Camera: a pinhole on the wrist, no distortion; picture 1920 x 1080 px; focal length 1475.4 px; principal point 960.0 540.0 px. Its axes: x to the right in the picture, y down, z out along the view. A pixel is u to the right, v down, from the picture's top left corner.
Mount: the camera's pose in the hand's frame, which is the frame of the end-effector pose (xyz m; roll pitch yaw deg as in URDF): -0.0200 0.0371 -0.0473 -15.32 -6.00 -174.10
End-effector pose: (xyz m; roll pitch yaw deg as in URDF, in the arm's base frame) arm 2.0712 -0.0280 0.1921 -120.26 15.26 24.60
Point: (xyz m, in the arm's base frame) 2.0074 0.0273 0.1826
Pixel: 1297.6 815.5
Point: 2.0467 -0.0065 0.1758
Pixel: 975.8 757.5
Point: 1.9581 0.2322 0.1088
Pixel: 957.7 639.4
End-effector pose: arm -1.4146 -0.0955 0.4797 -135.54 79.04 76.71
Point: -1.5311 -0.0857 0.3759
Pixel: 237.2 1000.1
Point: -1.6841 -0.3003 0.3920
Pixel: 903.1 156.4
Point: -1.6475 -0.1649 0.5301
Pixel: 1438.5 703.1
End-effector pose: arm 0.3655 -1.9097 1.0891 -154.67 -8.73 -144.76
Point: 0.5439 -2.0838 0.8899
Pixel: 1410.3 885.5
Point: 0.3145 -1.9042 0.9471
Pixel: outside the picture
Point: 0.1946 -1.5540 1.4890
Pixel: behind the camera
